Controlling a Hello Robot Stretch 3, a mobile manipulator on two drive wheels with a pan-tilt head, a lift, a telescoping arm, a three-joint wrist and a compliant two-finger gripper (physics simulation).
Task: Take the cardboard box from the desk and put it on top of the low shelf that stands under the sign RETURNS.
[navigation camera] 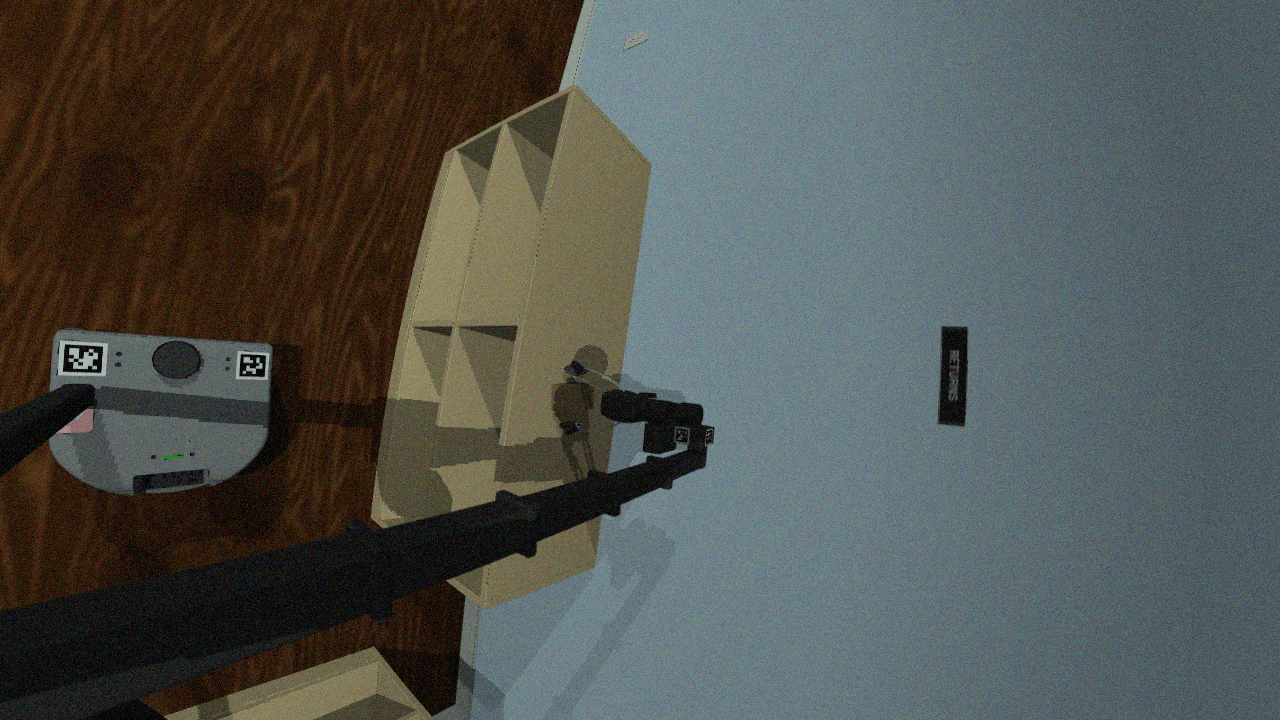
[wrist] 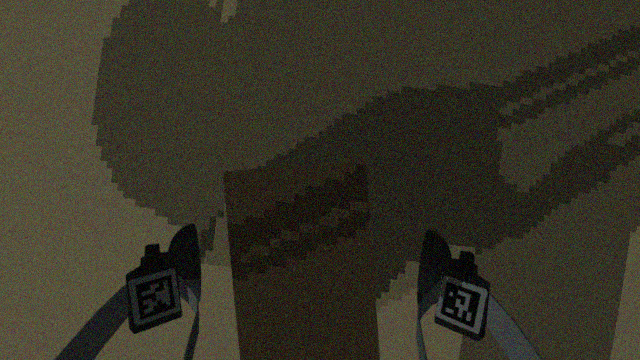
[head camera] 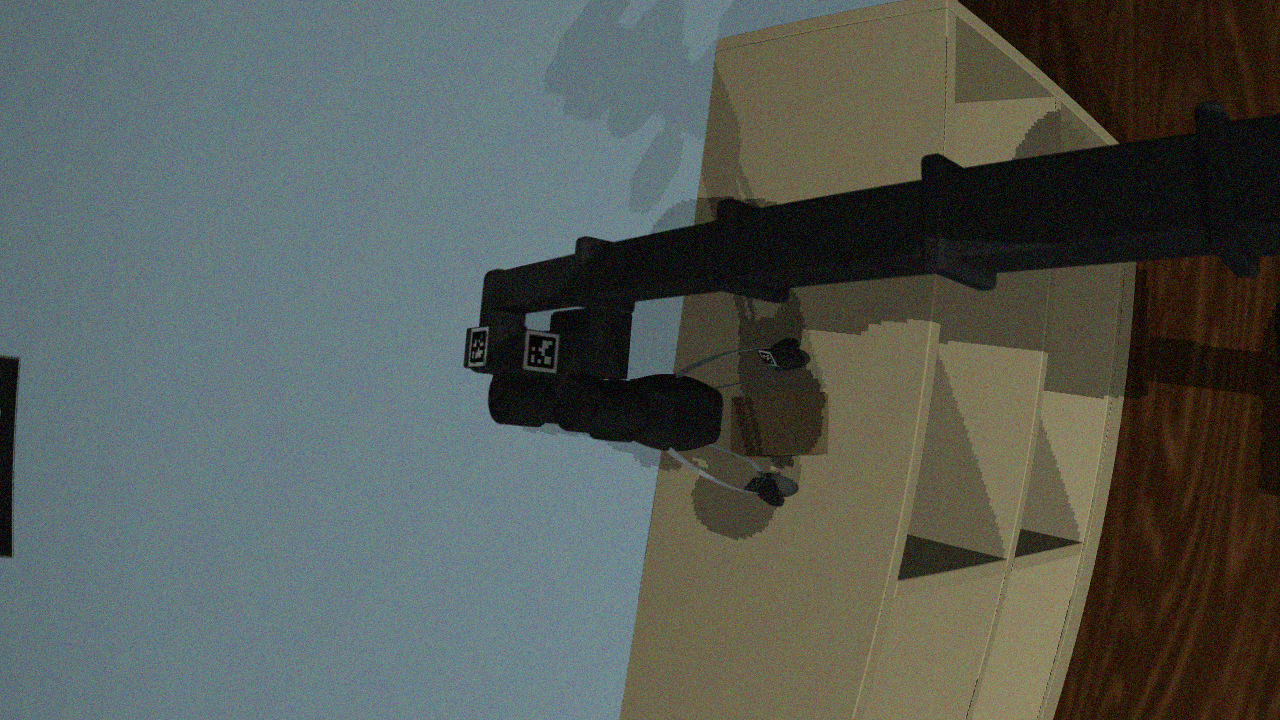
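Pixels of known places: gripper, fingertip midpoint: (navigation camera: 564, 396); robot's base, origin of the base link: (navigation camera: 177, 357).
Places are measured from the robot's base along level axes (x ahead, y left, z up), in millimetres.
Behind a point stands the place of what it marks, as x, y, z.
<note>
The brown cardboard box (head camera: 801, 428) @[-17, -623, 651] (navigation camera: 571, 402) @[-29, -637, 660] (wrist: 306, 305) sits upright on top of the low pale wooden shelf (head camera: 751, 617) @[192, -706, 610] (navigation camera: 586, 223) @[402, -691, 610] (wrist: 45, 150), in shadow. My gripper (head camera: 778, 420) @[-22, -665, 613] (navigation camera: 573, 397) @[-22, -665, 613] (wrist: 310, 254) @[-22, -665, 613] is open around the box, one finger on each side. In the wrist view a strip of shelf top shows between each finger and the box, so neither finger touches it. The black sign RETURNS (navigation camera: 953, 376) @[86, -932, 1400] is on the blue wall above this shelf. The desk does not show.
My arm (head camera: 841, 228) @[-105, -317, 966] (navigation camera: 447, 546) @[-95, -168, 968] reaches over the shelf from its front. My grey wheeled base (navigation camera: 179, 429) @[-135, -9, 159] stands on the wooden floor before the shelf. Part of another pale shelf unit (navigation camera: 353, 667) @[-905, -366, 66] shows at the bottom of the navigation view. The wall runs behind the shelf.
</note>
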